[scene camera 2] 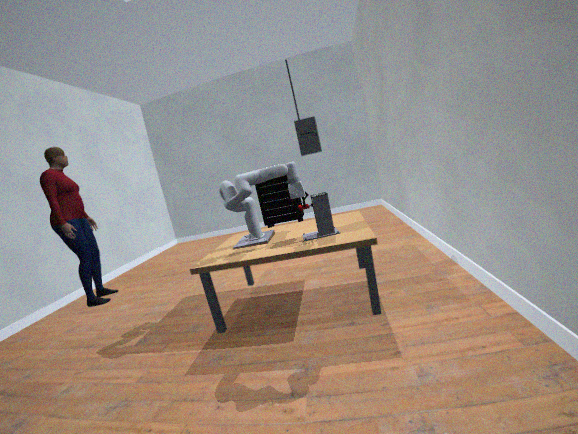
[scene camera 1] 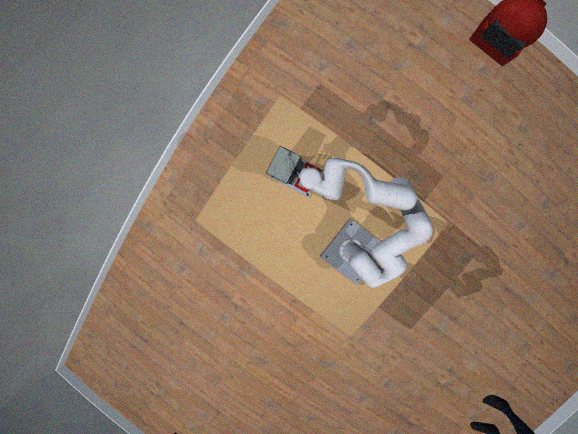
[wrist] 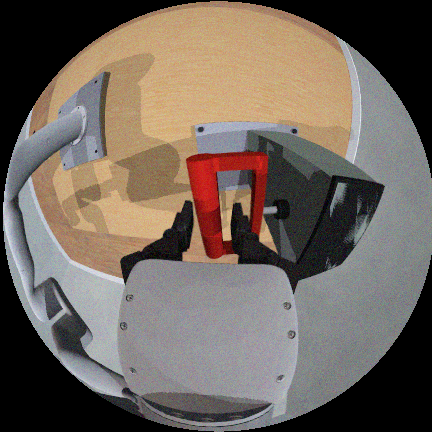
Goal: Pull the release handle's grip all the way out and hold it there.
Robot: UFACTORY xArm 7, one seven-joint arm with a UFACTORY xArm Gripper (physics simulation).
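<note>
The release handle's red grip (scene camera 1: pixel 302 188) (scene camera 2: pixel 303 206) (wrist: pixel 205 192) is a rectangular loop. A thin light rod (wrist: pixel 270 210) joins it to a black collar on the dark upright housing (scene camera 1: pixel 283 165) (scene camera 2: pixel 323 215) (wrist: pixel 295 175), with a gap between loop and housing. My gripper (scene camera 2: pixel 305 198) (wrist: pixel 212 212) is partly open and holds nothing. In the wrist view its black fingers stand on either side of the grip's outer bar, one outside it, one over the loop's opening. Gaps show on both sides. Finger depth relative to the bar is hard to tell. The arm hides the fingers in scene camera 1.
The housing stands on a grey base plate (scene camera 2: pixel 312 236) (wrist: pixel 225 131) on the wooden table (scene camera 1: pixel 260 220) (scene camera 2: pixel 350 223) (wrist: pixel 225 60). The arm's own mounting plate (scene camera 1: pixel 337 250) (scene camera 2: pixel 245 243) (wrist: pixel 95 135) is on the same table. A person (scene camera 2: pixel 65 210) stands on the floor away from it.
</note>
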